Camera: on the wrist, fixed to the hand. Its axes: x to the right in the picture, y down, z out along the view.
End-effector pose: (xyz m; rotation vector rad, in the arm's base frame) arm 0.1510 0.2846 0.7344 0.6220 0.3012 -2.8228
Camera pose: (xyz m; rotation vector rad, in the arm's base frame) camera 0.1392 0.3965 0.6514 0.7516 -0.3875 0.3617
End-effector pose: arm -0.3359 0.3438 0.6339 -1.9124 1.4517 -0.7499
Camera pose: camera -0.3421 0.3258 0.7724 1.7815 2.2429 0.2685
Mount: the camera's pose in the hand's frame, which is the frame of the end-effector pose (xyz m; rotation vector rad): 0.0260 -0.0973 -0.0970 -0.0455 -0.8541 -3.0120
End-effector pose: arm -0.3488 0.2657 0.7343 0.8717 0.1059 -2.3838
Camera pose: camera -0.3641 0.3583 0.6306 0.6022 -0.5228 0.7984
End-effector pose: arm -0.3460 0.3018 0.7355 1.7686 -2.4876 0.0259
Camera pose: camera -0.2566 0.2516 0.8306 -2.1962 -1.5059 0.5926
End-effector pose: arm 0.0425 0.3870 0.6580 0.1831 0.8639 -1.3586
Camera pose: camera -0.0881 0.3991 0.6095 1.3375 0.2408 1.6708
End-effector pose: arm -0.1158 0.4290 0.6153 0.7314 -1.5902 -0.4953
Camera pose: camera -0.0046 0.3511 0.5819 -1.5214 -0.3493 1.7522
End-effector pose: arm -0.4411 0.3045 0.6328 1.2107 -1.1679 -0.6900
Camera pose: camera -0.3262 0.2881 0.5548 -1.0039 -0.8526 1.8671
